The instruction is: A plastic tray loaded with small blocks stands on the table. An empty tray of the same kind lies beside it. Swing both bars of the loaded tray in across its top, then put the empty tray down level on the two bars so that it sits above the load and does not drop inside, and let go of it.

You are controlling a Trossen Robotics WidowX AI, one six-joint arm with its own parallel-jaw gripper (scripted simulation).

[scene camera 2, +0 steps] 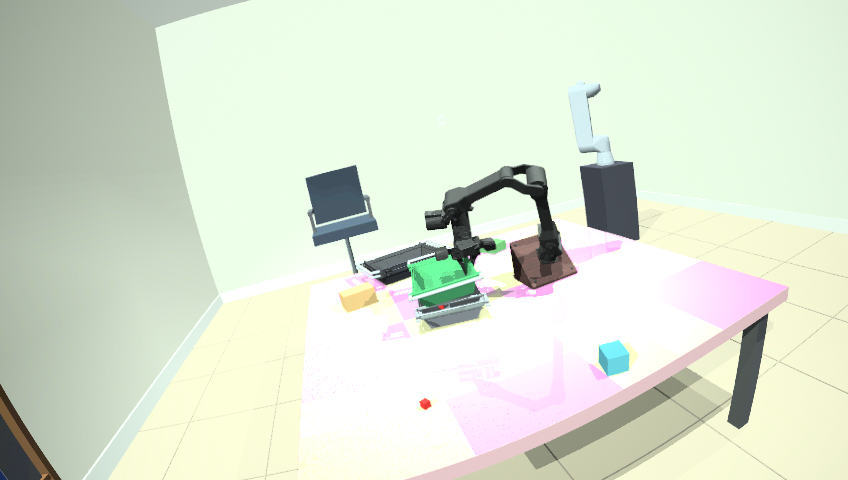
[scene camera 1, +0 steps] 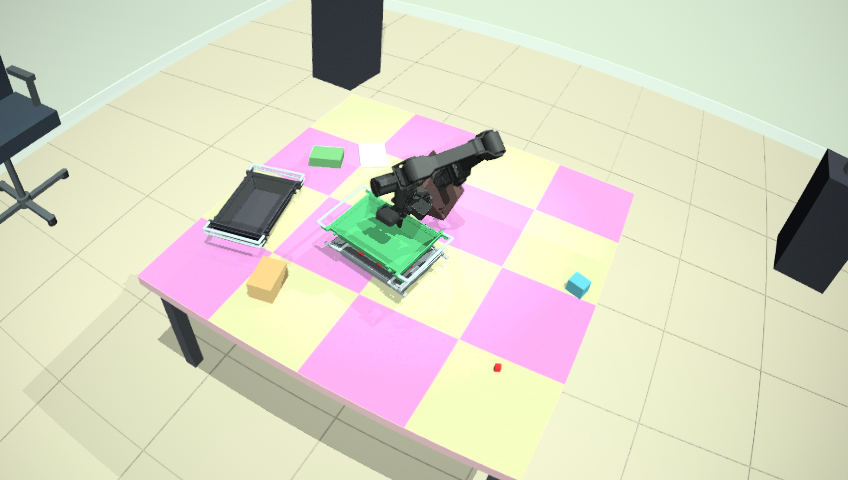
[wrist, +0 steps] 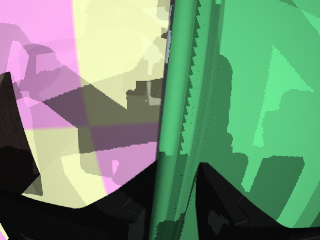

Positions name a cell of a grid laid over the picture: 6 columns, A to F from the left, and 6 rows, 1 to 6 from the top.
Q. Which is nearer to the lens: the orange block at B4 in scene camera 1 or the green block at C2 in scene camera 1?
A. The orange block.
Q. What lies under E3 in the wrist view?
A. A green tray.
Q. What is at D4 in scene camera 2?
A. My gripper.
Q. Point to an orange block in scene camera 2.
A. At C4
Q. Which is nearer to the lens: the green tray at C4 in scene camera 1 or the green block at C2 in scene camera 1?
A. The green tray.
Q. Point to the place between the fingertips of my gripper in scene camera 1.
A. At C3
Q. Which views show the orange block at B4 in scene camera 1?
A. Scene camera 2 and scene camera 1 only.
